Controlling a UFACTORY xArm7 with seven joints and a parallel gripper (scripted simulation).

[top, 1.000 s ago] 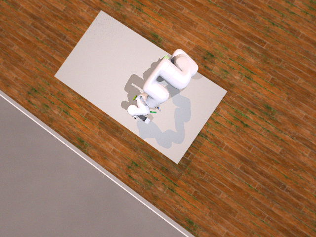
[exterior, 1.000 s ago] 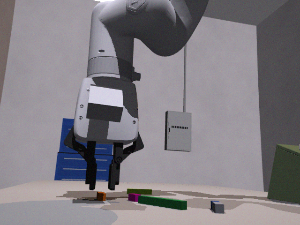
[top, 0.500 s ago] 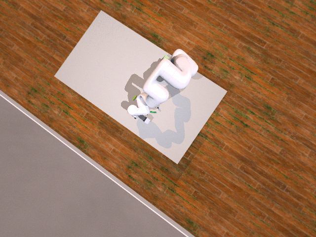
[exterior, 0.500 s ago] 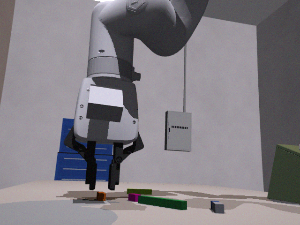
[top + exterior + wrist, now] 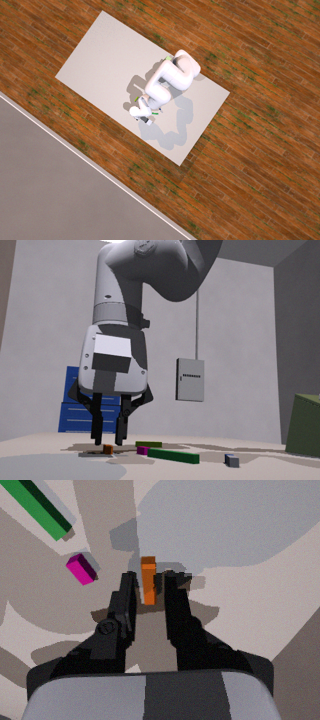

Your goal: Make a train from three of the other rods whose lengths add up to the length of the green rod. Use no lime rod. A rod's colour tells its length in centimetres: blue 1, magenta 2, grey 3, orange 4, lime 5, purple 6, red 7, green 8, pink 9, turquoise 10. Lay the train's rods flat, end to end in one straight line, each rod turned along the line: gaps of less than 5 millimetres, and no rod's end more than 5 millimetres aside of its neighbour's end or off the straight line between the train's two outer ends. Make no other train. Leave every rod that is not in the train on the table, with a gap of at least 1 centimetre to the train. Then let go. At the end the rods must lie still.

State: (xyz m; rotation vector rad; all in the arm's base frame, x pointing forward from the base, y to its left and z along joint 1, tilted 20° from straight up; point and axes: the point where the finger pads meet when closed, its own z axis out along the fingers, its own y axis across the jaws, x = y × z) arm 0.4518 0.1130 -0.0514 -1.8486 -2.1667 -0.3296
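The orange rod lies 3 cm below my hand. The rest, counted from my hand: lime rod: 14 cm to the right, 7 cm behind, 3 cm below; then magenta rod: 5 cm behind, 3 cm below, 1 cm to the left; then green rod: 8 cm behind, 7 cm to the left, 3 cm below.
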